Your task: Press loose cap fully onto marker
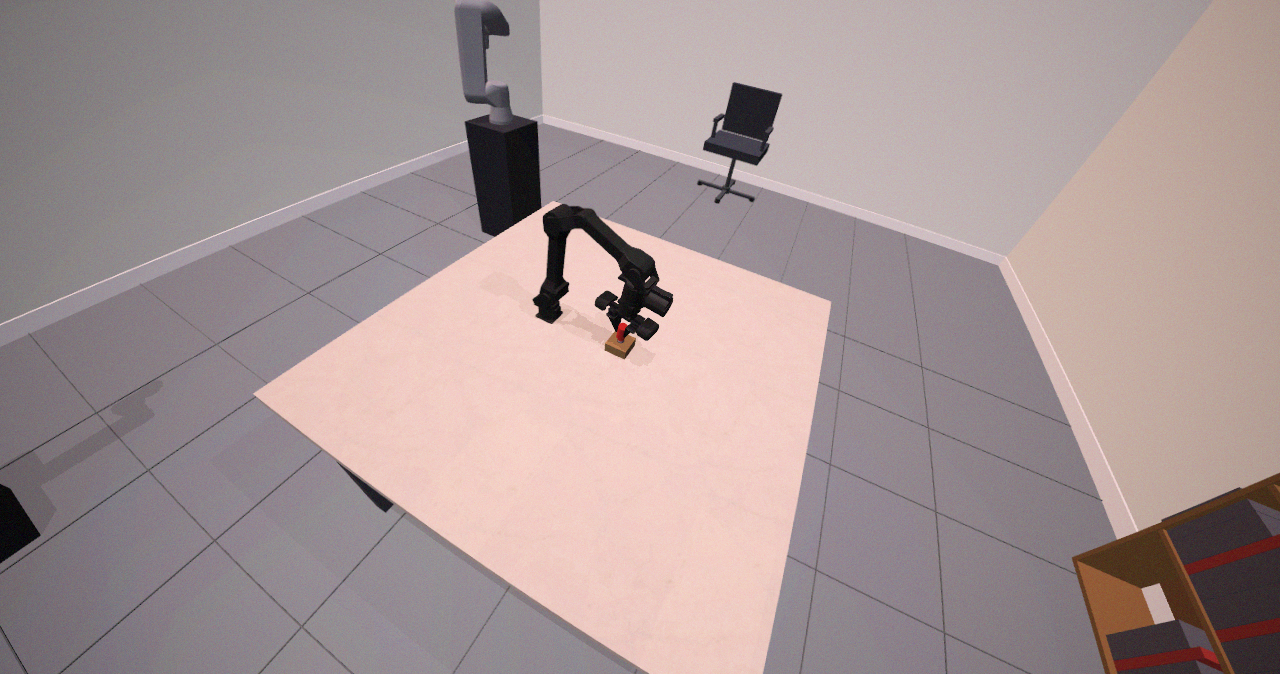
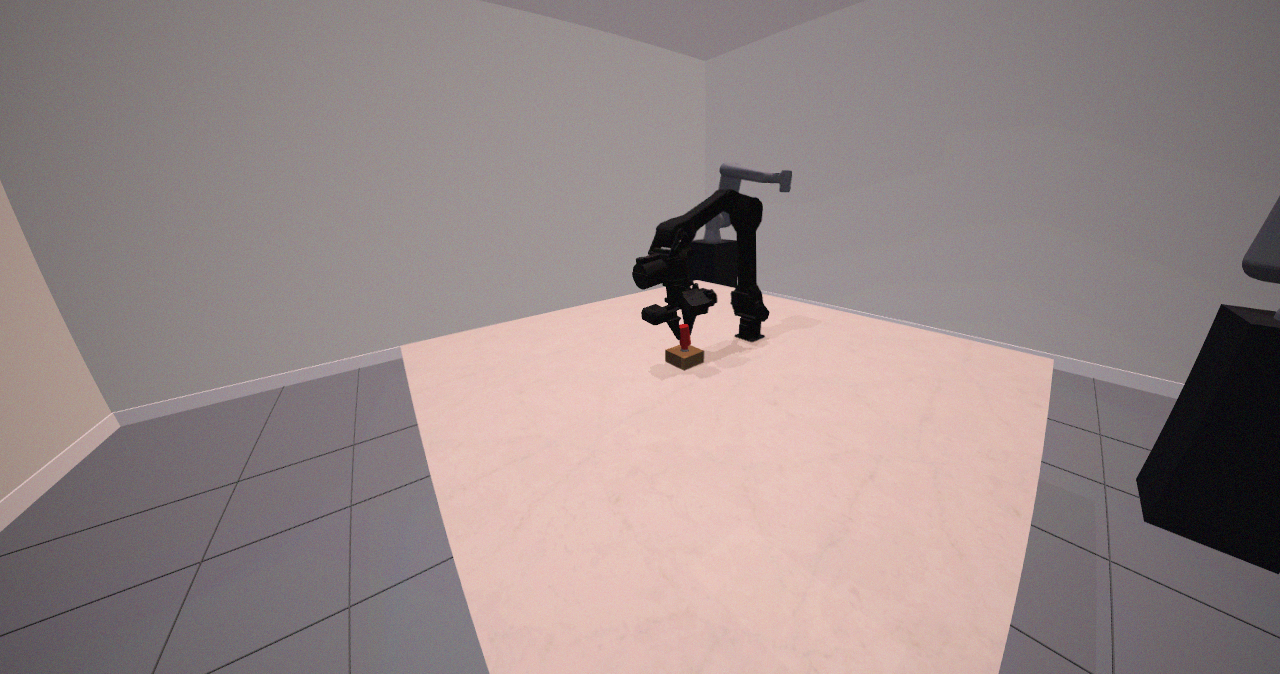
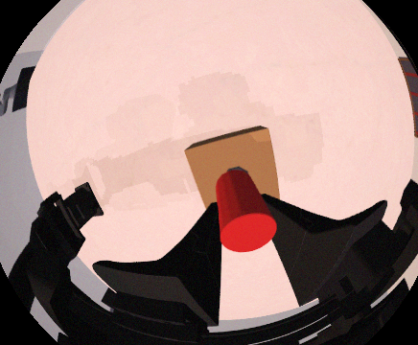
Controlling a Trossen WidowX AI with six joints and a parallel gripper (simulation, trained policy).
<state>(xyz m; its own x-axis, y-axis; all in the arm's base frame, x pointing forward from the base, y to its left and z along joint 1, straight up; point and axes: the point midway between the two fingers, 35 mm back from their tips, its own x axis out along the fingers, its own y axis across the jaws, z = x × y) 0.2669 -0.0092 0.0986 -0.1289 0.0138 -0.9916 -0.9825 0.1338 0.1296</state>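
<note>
Now: the red cap 1 cm above my gripper tip. Also, from my gripper tip: brown holder block: 5 cm below.
</note>
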